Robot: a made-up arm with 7 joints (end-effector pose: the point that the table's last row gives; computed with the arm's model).
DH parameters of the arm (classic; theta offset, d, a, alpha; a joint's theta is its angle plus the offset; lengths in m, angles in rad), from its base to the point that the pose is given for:
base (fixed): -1.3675 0 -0.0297 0
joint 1: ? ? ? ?
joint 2: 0 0.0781 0.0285 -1.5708
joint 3: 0 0.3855 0.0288 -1.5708
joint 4: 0 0.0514 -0.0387 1.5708
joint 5: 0 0.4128 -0.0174 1.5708
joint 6: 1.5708 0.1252 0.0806 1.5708
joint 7: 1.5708 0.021 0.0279 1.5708
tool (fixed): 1.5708 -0.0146 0 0
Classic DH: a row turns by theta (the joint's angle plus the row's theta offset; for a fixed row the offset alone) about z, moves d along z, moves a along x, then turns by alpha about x.
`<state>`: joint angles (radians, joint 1 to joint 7).
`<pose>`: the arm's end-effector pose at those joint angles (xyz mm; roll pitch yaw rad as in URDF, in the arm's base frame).
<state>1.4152 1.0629 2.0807 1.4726 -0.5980 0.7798 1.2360</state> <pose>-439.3 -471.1 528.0 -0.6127 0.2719 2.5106</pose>
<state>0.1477 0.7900 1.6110 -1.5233 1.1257 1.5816 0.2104</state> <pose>-154.3 -473.5 829.9 -1.0150 -0.0656 -1.4184</pose>
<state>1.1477 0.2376 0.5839 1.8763 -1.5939 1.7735 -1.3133</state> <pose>-212.0 383.6 909.5 -3.0139 0.1340 1.9068</pose>
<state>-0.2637 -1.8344 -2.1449 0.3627 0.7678 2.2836 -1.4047</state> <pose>700.8 -290.8 369.9 -2.8283 -0.0505 0.1382</pose>
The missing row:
joint 1: 1.3675 0.4092 0.0221 1.5708
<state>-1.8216 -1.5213 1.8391 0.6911 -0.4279 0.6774 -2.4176</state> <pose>-74.1 -878.0 465.1 -1.1661 0.0595 -0.2849</pose>
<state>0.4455 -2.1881 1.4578 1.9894 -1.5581 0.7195 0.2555</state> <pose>83.1 586.3 198.3 0.9864 0.5285 2.9559</pose>
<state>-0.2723 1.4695 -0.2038 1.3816 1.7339 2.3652 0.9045</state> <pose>-328.0 -46.6 897.0 -2.0982 -0.5845 -1.7975</pose>
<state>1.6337 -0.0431 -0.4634 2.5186 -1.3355 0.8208 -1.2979</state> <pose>170.1 568.7 484.5 2.6805 0.7546 -0.0187</pose>
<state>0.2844 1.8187 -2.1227 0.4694 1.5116 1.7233 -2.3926</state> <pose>-540.2 -408.9 47.3 0.2556 0.6012 -2.4922</pose>
